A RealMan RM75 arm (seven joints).
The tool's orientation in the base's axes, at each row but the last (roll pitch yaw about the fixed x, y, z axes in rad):
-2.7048 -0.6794 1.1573
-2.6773 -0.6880 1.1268
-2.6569 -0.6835 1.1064
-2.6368 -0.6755 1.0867
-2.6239 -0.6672 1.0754
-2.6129 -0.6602 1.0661
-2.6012 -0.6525 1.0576
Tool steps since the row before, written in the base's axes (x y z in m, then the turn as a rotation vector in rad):
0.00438 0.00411 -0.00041 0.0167 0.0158 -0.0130
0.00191 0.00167 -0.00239 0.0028 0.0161 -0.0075
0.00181 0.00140 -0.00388 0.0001 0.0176 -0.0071
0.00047 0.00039 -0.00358 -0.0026 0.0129 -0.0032
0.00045 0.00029 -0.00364 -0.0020 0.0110 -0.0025
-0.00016 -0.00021 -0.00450 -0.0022 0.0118 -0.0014
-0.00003 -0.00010 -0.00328 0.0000 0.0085 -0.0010
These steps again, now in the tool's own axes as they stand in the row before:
0.00404 0.00374 0.00244 0.0083 0.0180 0.0174
0.00028 0.00239 0.00252 0.0074 0.0031 0.0161
-0.00085 0.00289 0.00335 0.0078 0.0003 0.0173
-0.00180 0.00173 0.00264 0.0060 -0.0030 0.0118
-0.00188 0.00178 0.00261 0.0053 -0.0024 0.0099
-0.00297 0.00168 0.00295 0.0065 -0.0032 0.0097
-0.00207 0.00133 0.00217 0.0053 -0.0009 0.0067

